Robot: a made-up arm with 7 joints.
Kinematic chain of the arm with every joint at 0, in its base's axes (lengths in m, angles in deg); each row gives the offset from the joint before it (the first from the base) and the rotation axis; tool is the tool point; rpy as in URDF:
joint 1: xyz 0 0 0.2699 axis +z
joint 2: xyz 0 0 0 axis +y
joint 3: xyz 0 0 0.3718 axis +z
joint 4: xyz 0.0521 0 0 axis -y
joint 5: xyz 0.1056 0 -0.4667 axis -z
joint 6: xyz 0 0 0 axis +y
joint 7: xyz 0.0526 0 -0.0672 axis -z
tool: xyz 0 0 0 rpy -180 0 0
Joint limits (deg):
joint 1: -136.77..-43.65
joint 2: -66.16..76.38
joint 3: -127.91..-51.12
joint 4: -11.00..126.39
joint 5: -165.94..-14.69
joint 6: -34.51..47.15
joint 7: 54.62..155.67
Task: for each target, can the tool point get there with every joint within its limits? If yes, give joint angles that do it. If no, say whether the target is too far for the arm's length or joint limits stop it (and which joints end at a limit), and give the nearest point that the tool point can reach.
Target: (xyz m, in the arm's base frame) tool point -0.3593 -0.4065 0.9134
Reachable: yes | joints -65.20 11.70 -85.09 115.65 -124.27 3.02 71.89
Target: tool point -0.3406 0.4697 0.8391
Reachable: yes | joints -124.60 -36.53 -71.82 100.08 -89.55 35.59 130.61
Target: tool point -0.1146 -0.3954 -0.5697
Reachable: no: joint limits stop it (at a limit: joint 2, joint 3) | nearest point -0.1227 -0.4232 -0.0717 | short by 0.499 m
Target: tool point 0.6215 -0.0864 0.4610
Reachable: no: joint limits stop it (at a limit: joint 1, joint 2, joint 3, joint 4) | nearest point 0.1275 -0.1123 0.2927 | short by 0.522 m
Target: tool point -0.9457 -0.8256 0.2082
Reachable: no: too far | nearest point -0.6804 -0.5940 0.2255 | short by 0.353 m
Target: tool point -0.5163 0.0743 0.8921
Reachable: yes | joints -65.21 -50.17 -62.70 107.25 -100.85 -9.95 124.06
